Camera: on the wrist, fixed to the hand. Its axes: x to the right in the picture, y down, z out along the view.
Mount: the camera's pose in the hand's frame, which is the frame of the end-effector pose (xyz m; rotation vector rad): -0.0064 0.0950 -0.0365 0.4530 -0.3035 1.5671
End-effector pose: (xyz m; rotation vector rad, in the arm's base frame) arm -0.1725 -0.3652 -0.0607 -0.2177 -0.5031 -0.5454
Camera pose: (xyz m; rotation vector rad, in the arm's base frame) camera -0.1109 -0.2949 -0.1015 -0.1973 -0.5798 1.1361
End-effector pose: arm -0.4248 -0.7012 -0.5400 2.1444 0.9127 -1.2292
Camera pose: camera -0.3356 -0.7394 -0.5086 1.9369 -1.1474 -0.7801
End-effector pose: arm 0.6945 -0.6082 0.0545 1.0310 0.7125 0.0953
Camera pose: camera 0.6920 -0.5329 0.1232 1.7864 -0.5191 1.1345
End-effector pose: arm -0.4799 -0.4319 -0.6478 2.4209 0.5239 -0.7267
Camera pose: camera -0.4234 -0.4844 -0.5811 2.1119 -1.6264 -0.4174
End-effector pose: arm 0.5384 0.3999 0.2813 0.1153 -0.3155 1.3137
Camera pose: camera 0.4515 0.4277 0.2357 0.5204 -0.3558 2.9304
